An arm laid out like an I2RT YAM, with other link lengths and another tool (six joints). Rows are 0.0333 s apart.
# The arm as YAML. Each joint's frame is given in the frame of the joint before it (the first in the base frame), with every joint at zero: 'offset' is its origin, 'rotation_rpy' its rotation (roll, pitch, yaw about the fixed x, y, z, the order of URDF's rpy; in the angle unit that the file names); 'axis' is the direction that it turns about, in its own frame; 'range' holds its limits. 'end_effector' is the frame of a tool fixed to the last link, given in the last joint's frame.
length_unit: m
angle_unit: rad
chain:
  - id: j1
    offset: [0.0, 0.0, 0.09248]
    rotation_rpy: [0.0, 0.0, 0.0]
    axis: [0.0, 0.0, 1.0]
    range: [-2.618, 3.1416]
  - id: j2
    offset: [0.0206, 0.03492, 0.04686]
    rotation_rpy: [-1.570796, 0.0, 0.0]
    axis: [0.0, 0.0, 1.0]
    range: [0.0, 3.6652]
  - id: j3
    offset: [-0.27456, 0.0, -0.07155]
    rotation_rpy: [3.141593, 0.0, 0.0]
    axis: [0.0, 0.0, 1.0]
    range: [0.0, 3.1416]
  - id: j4
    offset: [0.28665, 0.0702, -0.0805]
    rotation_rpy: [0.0, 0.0, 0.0]
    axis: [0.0, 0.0, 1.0]
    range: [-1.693, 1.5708]
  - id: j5
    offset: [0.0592, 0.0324, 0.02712]
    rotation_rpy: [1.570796, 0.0, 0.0]
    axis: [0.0, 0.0, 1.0]
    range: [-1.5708, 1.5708]
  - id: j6
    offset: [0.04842, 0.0, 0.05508]
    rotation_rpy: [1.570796, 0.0, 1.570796]
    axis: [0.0, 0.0, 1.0]
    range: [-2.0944, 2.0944]
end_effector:
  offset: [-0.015, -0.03, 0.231]
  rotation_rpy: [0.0, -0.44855, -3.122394]
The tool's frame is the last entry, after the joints.
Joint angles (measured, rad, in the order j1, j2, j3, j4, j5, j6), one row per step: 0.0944 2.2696 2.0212 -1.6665 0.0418 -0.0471; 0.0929 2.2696 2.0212 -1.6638 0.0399 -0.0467; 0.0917 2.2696 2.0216 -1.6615 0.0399 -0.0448; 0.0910 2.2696 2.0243 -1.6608 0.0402 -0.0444; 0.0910 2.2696 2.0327 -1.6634 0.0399 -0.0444; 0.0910 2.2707 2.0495 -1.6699 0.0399 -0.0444; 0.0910 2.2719 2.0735 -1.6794 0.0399 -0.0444; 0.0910 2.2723 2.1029 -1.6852 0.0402 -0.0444; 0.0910 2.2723 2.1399 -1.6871 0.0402 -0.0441; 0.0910 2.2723 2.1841 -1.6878 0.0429 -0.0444; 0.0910 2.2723 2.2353 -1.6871 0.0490 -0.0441; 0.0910 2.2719 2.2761 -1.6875 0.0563 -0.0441; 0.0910 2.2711 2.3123 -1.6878 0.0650 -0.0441; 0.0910 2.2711 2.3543 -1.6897 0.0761 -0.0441; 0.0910 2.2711 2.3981 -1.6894 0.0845 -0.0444
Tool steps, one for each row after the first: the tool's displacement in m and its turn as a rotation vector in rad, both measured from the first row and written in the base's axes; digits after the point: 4 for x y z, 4 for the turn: 0.0009 0.0000 -0.0003 0.0019 -0.0025 -0.0025; 0.0019 -0.0004 -0.0005 0.0015 -0.0054 -0.0055; 0.0030 -0.0007 0.0000 0.0014 -0.0088 -0.0065; 0.0049 -0.0004 0.0018 0.0023 -0.0146 -0.0066; 0.0080 -0.0001 0.0053 0.0031 -0.0237 -0.0066; 0.0124 0.0003 0.0106 0.0044 -0.0370 -0.0066; 0.0195 0.0008 0.0169 0.0063 -0.0601 -0.0065; 0.0301 0.0018 0.0248 0.0095 -0.0951 -0.0067; 0.0428 0.0022 0.0347 0.0111 -0.1386 -0.0057; 0.0576 0.0018 0.0468 0.0100 -0.1908 -0.0045; 0.0687 0.0008 0.0571 0.0067 -0.2321 -0.0030; 0.0783 -0.0008 0.0669 0.0016 -0.2695 -0.0015; 0.0885 -0.0030 0.0783 -0.0057 -0.3104 0.0002; 0.0992 -0.0043 0.0906 -0.0099 -0.3551 0.0011
